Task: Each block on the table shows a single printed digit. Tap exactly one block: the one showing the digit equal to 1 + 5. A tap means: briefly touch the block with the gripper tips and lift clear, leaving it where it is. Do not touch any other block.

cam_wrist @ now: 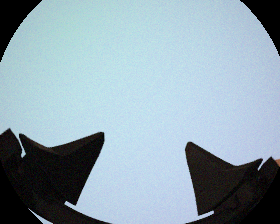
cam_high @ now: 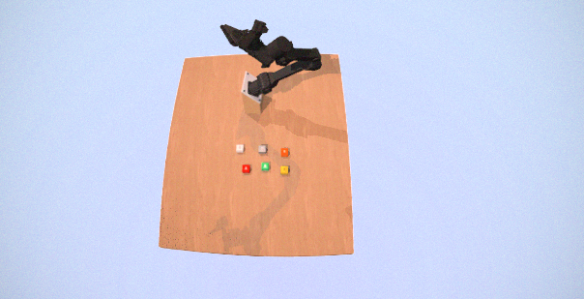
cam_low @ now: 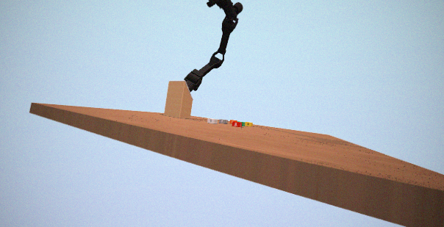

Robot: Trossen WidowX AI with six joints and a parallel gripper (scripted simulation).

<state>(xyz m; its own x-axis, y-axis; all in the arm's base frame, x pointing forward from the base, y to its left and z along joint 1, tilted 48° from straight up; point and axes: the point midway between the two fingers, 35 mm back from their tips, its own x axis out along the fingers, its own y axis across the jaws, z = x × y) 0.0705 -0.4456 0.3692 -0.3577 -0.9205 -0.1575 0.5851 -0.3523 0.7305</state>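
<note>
Now: gripper tip 72 cm above the green block, 19 cm short of it and 10 cm to the right of it. Also, from my gripper tip: grey block (72 cm below, 10 cm ahead, 9 cm to the left); red block (72 cm below, 20 cm ahead, 1 cm to the left); white block (72 cm below, 10 cm ahead, 2 cm to the right).
</note>
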